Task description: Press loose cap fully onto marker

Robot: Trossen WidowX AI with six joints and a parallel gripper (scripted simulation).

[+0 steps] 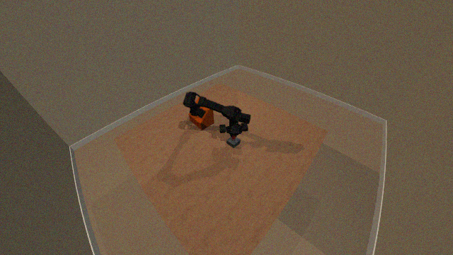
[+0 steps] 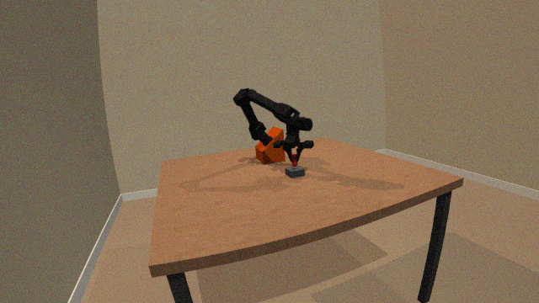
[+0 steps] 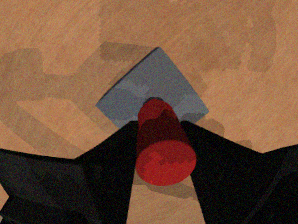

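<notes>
The red cap lies 1 cm above my gripper tip. From my gripper tip the other things lie so: holder block 5 cm below.
</notes>
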